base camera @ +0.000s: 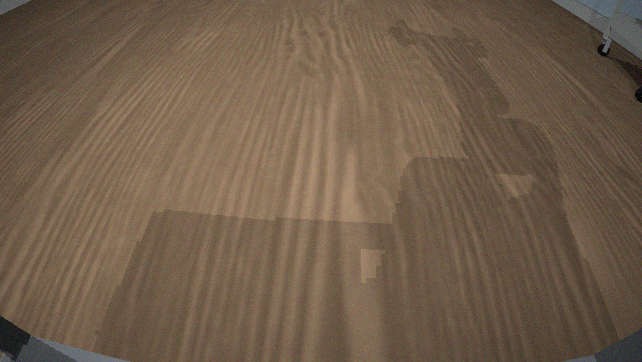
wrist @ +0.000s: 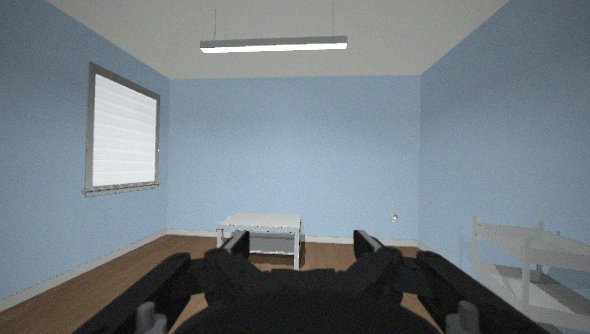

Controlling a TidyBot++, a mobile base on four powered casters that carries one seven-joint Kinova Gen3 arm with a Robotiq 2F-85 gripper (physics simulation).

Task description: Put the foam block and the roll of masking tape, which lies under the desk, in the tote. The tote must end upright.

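Frame: origin at the arm's base, x ahead, y left, z up, level; millimetres.
Where they show: gripper, fingertip midpoint: (wrist: 301, 242).
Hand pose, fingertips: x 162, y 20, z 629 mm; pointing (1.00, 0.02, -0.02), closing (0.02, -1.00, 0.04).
Note:
After its pixels a point has its place.
My gripper (wrist: 301, 242) @(x 162, y 20, z 629 mm) is open, with its two black fingers wide apart and no object between them. It points level across the room in the wrist view. The foam block, the roll of masking tape and the tote do not show in either view. The desk named in the task cannot be made out for certain.
A low white table (wrist: 262, 220) @(x 2143, y 478, z 53 mm) stands near the far wall, left of centre in the wrist view. A white cart with shelves (wrist: 526, 275) @(x 878, y -1034, z 208 mm) stands at the right; a caster (base camera: 604, 50) @(x 1272, y -1187, z -370 mm) shows at the base view's upper right. A window (wrist: 125, 131) @(x 2081, y 2150, z 1082 mm) is on the left wall.

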